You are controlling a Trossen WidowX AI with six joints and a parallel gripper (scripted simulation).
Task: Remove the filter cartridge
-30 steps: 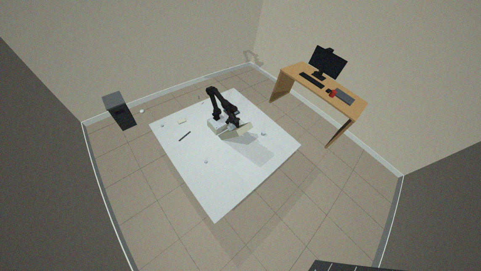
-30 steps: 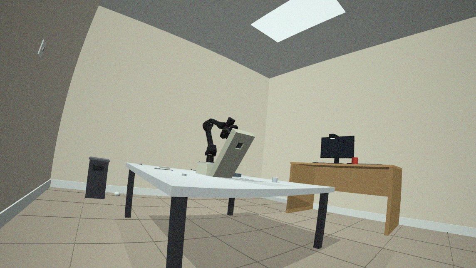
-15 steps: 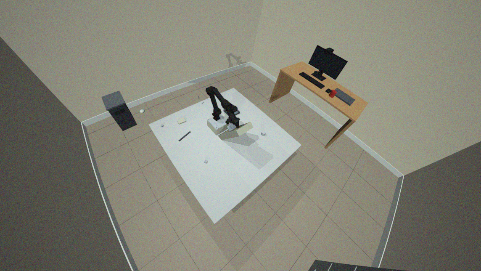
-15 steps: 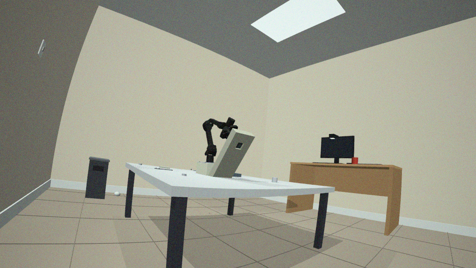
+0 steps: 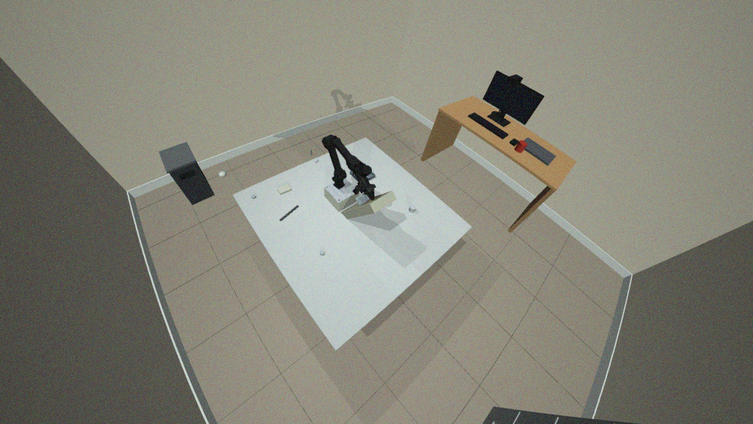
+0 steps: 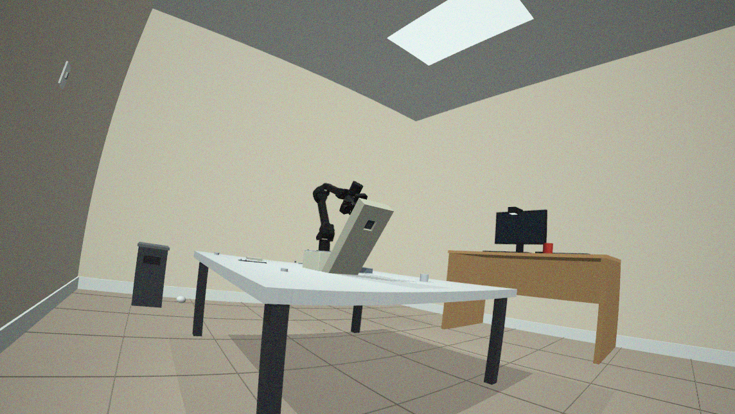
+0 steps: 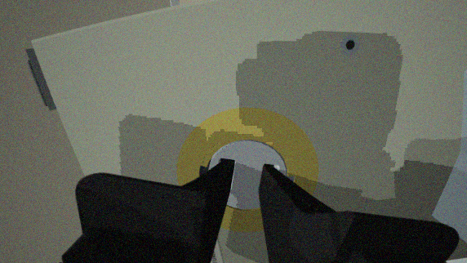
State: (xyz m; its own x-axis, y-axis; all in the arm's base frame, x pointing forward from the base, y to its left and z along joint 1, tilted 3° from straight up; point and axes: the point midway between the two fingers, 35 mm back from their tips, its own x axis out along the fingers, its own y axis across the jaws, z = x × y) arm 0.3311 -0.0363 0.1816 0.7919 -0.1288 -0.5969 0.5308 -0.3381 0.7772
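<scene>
Now: gripper tip 1 cm short of the grey round filter cartridge and 1 cm above it. The rest, counted from my gripper tip: small beige block (66 cm behind, 23 cm to the right, 27 cm below); grey square tray (37 cm behind, 33 cm to the left, 27 cm below).
</scene>
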